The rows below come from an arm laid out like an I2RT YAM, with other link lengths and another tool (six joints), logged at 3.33 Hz.
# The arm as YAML. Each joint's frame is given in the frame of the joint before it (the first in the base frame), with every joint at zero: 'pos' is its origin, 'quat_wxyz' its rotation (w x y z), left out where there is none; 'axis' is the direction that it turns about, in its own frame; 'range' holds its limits. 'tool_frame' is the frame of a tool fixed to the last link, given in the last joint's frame.
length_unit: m
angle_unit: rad
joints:
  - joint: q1
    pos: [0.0, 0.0, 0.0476]
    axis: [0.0, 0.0, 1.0]
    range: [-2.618, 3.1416]
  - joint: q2
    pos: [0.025, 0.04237, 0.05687]
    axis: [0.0, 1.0, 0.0]
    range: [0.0, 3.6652]
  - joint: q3
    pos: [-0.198, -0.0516, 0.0]
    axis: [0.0, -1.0, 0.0]
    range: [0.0, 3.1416]
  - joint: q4
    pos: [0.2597, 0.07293, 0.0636]
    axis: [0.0, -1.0, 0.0]
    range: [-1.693, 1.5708]
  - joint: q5
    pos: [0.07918, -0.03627, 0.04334]
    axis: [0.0, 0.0, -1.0]
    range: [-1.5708, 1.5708]
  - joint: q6
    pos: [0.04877, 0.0, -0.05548]
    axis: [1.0, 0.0, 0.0]
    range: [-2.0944, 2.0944]
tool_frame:
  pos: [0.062, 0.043, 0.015]
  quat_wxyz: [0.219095, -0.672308, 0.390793, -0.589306]
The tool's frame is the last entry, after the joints.
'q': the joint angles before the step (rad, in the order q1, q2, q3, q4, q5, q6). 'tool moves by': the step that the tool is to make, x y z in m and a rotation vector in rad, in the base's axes. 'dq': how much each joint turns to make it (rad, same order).
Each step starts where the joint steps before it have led.
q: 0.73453 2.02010 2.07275 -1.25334 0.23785 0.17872
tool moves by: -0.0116 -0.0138 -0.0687 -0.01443 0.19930 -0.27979
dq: 0.00125 0.01675 -0.20325 -0.00510 -0.04767 0.30986
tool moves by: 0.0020 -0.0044 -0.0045 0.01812 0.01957 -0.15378
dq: 0.00058 -0.00009 -0.01747 -0.01463 -0.00650 0.15927
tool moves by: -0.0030 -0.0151 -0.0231 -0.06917 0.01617 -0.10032
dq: 0.00005 0.00017 -0.07772 -0.00107 0.04768 0.09924
